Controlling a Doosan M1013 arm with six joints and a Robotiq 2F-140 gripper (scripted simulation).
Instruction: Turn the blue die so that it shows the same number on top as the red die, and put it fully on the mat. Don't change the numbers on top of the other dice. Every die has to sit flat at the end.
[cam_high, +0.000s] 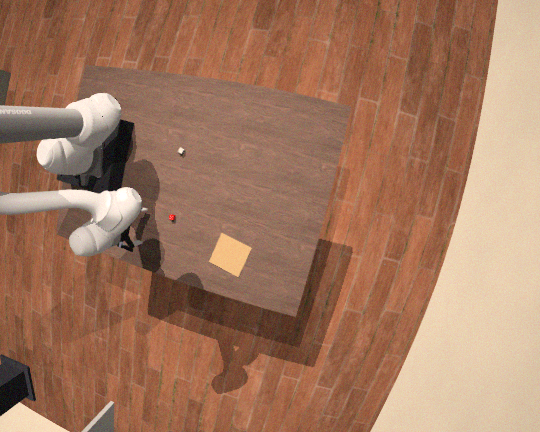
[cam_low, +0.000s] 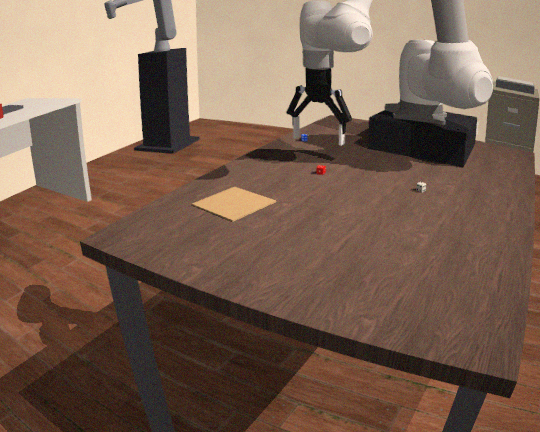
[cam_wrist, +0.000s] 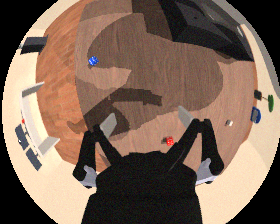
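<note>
My hand is 120 mm short of the red die, 60 mm above it and 40 mm to the right of it. Also, from my hand: blue die 170 mm behind, 100 mm to the right, 60 mm below; then white die 330 mm to the left, 140 mm ahead, 60 mm below; then tan mat 390 mm ahead, 80 mm to the right, 60 mm below.
</note>
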